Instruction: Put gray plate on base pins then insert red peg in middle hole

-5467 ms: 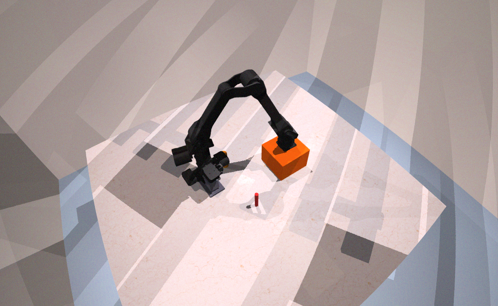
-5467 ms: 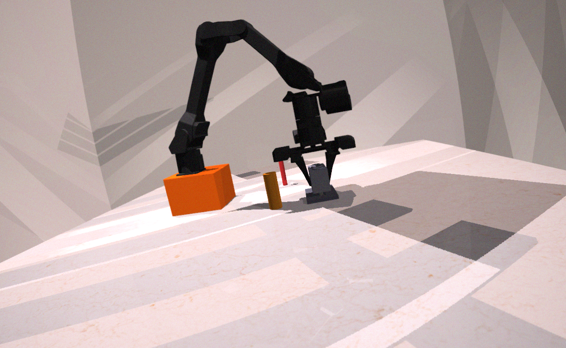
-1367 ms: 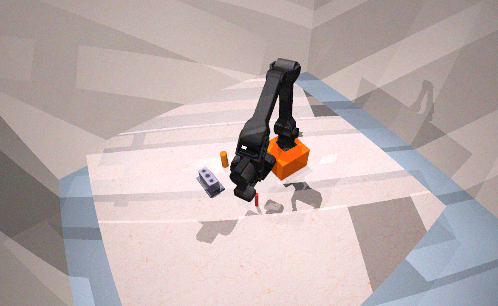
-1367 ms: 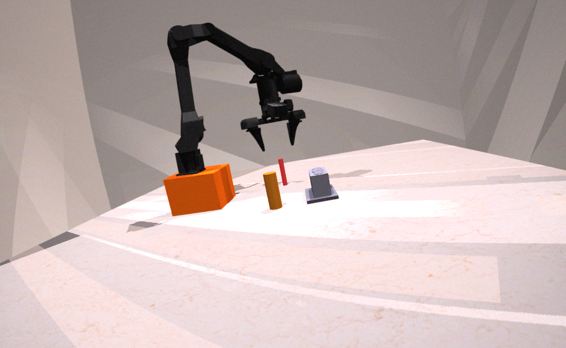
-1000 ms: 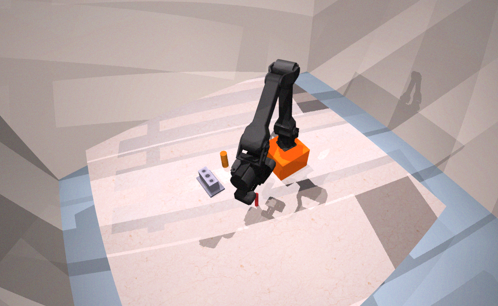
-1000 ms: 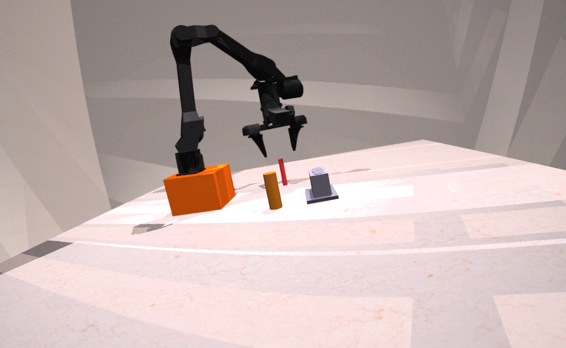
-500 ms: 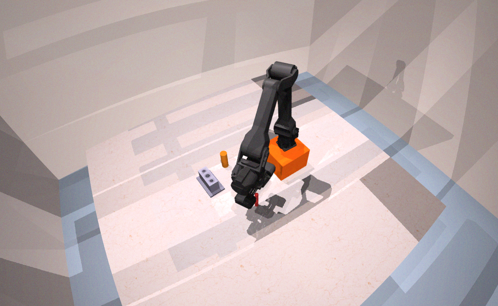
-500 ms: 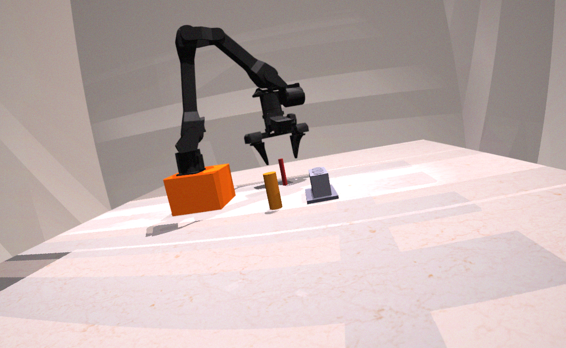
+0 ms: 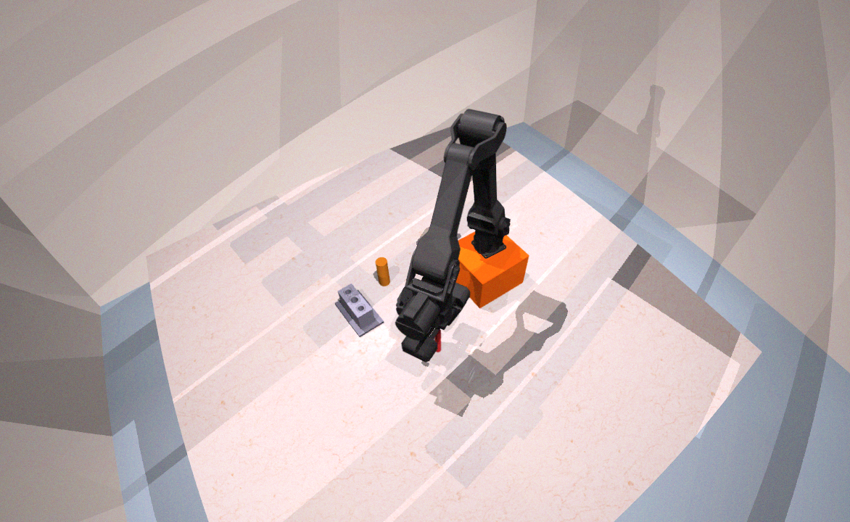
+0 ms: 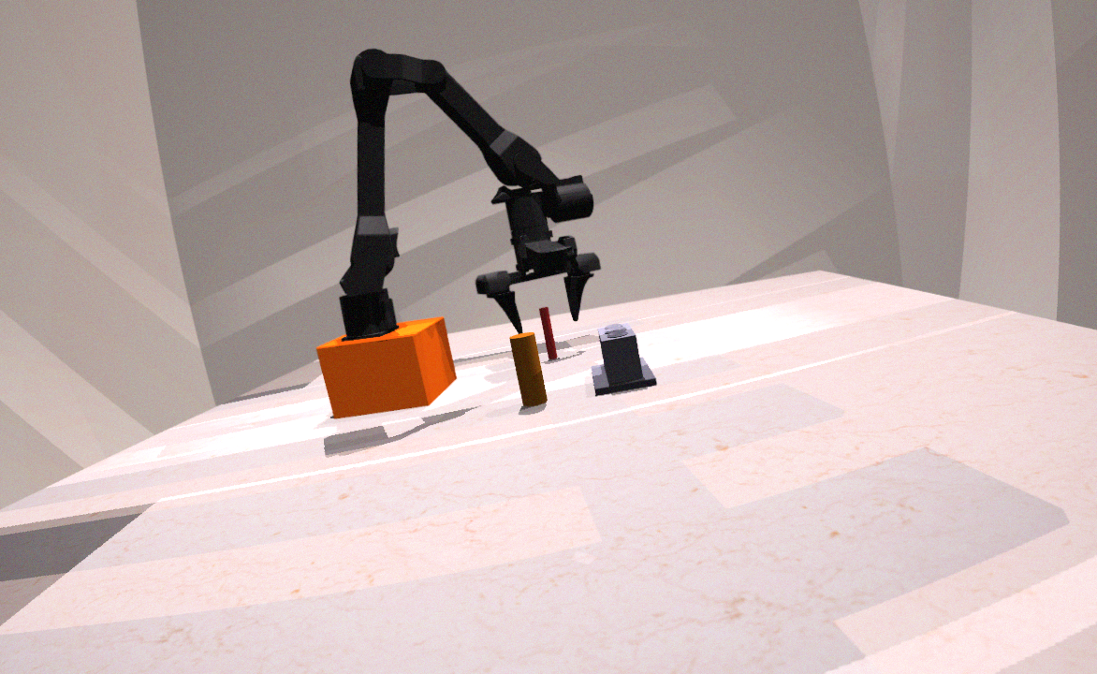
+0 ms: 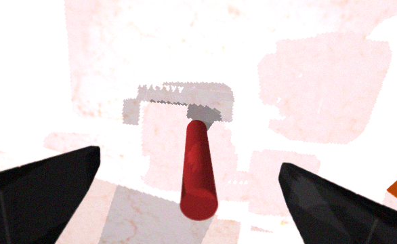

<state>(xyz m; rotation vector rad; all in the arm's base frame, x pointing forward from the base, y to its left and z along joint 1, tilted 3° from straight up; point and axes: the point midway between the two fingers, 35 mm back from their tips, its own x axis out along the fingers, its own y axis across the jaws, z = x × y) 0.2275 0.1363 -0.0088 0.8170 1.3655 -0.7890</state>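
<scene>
The gray plate is 11 cm ahead of my gripper tip and 19 cm to the right of it. Round my gripper tip: gray base (11 cm ahead, 19 cm to the right, 4 cm below); then orange-brown cylinder (1 cm ahead, 24 cm to the right, 1 cm below); then red peg (1 cm below).
</scene>
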